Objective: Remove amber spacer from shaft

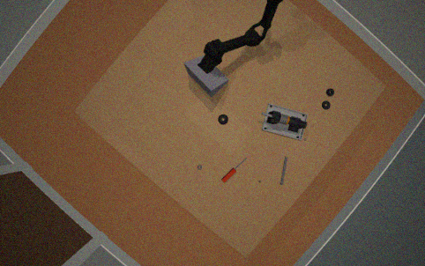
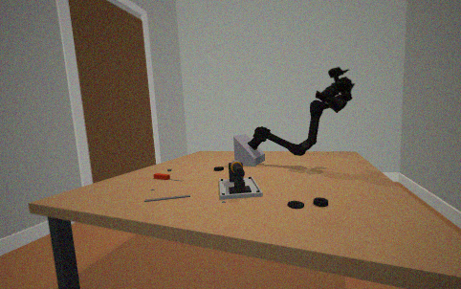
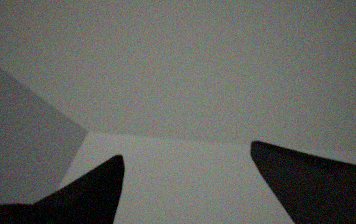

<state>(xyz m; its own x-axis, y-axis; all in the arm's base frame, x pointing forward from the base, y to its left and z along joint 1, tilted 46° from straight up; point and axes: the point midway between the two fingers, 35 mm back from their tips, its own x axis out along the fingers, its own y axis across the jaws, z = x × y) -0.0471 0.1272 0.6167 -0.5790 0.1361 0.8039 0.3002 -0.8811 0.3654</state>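
Right now my gripper tip is 500 mm short of the grey shaft, 490 mm to the left of it and 390 mm above it. The rest, counted from my gripper tip: amber spacer 530 mm ahead, 470 mm to the right, 390 mm below.
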